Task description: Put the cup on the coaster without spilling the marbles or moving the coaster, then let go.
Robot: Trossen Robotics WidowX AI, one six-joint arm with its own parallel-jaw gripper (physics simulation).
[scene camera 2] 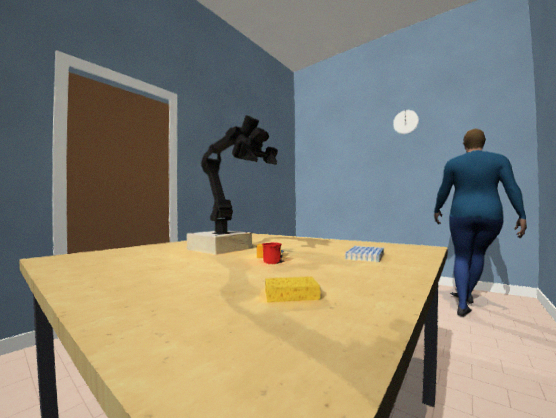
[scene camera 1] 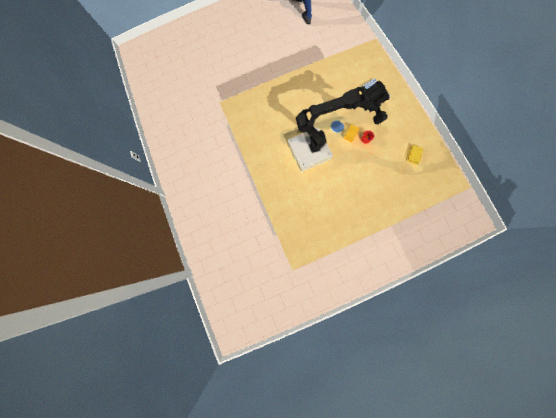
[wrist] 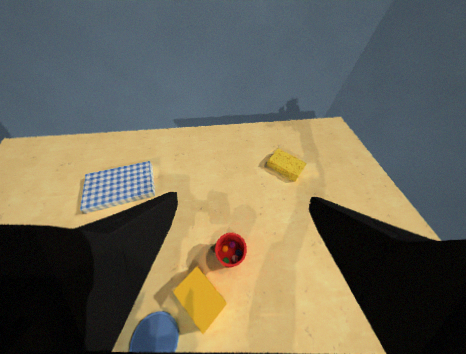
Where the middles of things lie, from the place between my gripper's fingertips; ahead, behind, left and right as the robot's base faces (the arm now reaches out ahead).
Labels:
The orange block (wrist: 203, 303) is 6 cm behind my hand, 6 cm to the left of it and 34 cm below it. Round my hand: blue-and-white checked block (wrist: 108, 188): 21 cm ahead, 33 cm to the left, 35 cm below.

